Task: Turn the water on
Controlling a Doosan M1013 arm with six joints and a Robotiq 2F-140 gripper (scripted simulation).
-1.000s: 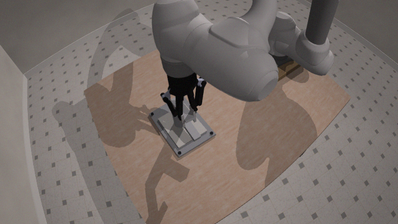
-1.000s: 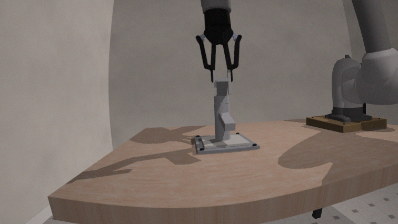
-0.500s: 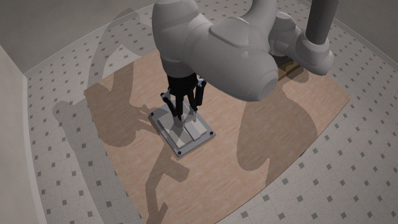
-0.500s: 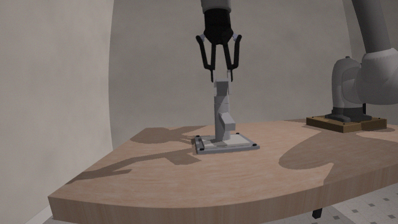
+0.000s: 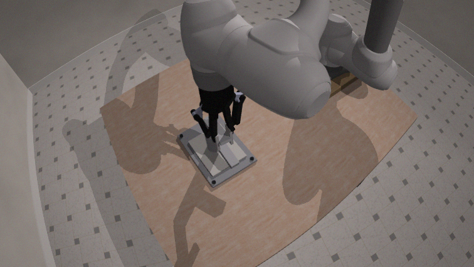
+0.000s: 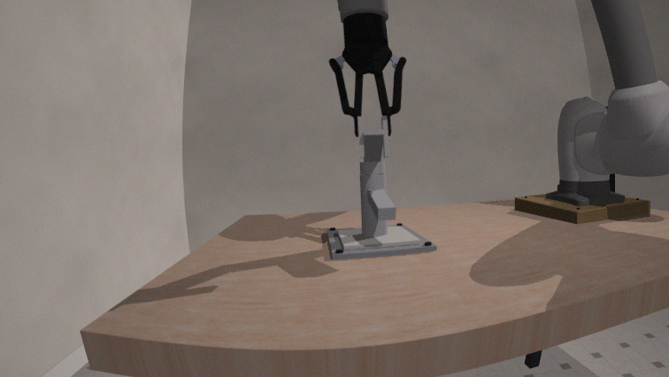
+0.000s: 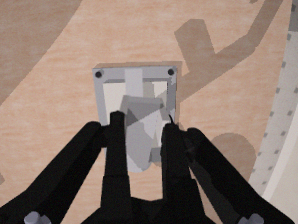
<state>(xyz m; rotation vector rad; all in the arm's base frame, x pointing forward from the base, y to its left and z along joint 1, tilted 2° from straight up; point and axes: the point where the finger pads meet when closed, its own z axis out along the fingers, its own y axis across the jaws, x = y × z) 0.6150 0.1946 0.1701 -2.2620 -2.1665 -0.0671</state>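
My gripper is now 40 mm to the left of the lever and 10 mm above it. Round my hand: grey tap: 60 mm to the right, 80 mm below.
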